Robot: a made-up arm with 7 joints.
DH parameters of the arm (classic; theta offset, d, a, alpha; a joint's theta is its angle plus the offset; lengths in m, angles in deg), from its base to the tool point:
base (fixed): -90 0.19 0 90
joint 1: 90 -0.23 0.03 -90
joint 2: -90 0.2 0.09 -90
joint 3: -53.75 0 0.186 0
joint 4: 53.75 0.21 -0.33 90
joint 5: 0 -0.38 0.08 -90
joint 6: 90 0.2 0.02 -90
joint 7: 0 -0.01 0.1 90
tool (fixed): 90 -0.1 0 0
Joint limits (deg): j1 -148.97..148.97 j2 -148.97..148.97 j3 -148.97..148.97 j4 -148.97..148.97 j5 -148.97..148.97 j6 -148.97..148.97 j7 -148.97..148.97
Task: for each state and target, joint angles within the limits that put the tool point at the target. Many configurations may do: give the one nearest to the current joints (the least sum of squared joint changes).
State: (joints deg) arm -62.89 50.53 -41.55 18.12 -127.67 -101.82 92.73
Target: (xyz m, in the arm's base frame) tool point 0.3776 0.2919 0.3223
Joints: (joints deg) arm -75.41 87.71 -16.93 49.29 -137.89 -98.47 84.69
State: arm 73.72 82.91 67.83 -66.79 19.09 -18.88 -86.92
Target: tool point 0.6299 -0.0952 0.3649
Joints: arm 74.37 83.69 73.94 -33.86 -19.90 -34.45 -67.24
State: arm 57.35 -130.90 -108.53 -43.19 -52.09 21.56 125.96
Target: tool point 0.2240 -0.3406 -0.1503
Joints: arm 93.45 -139.68 -94.48 -33.13 -38.79 14.80 124.37
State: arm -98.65 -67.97 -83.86 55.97 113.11 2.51 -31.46
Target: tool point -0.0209 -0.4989 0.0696
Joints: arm -77.46 -89.53 -67.05 60.01 106.72 0.30 -21.02
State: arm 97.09 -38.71 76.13 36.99 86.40 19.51 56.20
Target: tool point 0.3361 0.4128 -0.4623
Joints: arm 82.45 -4.71 42.76 54.99 93.44 8.23 19.50
